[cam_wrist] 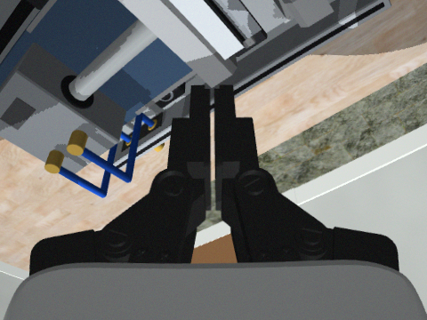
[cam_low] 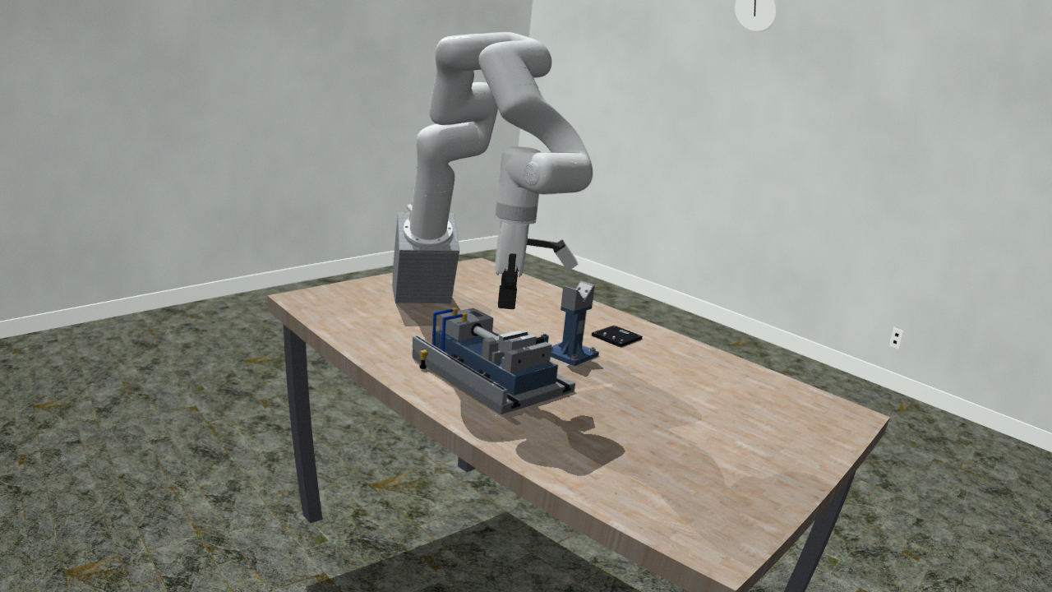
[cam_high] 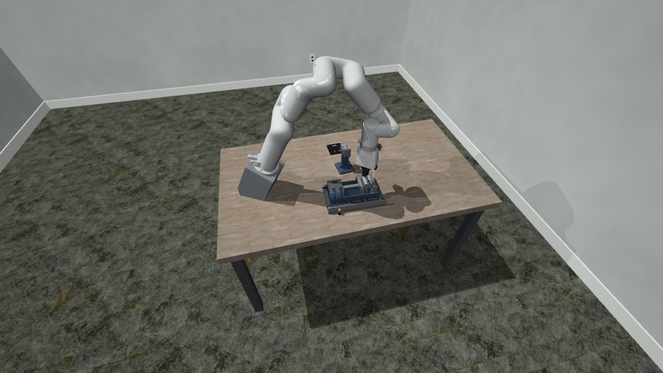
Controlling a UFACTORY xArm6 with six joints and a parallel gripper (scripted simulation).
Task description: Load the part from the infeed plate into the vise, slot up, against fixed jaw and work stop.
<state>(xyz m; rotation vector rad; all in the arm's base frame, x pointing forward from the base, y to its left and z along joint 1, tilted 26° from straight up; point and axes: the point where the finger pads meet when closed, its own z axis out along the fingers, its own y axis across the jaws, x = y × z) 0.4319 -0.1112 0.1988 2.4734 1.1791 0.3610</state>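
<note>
Right now the grey block is 8 cm below my hand, 2 cm to the left of it and 2 cm ahead of it. Also, from my hand: dark work stop rod 9 cm below, 6 cm to the left, 2 cm ahead; then fixed jaw 11 cm below, 5 cm ahead, 2 cm to the left; then moving jaw 11 cm below, 2 cm to the left, 1 cm behind.
</note>
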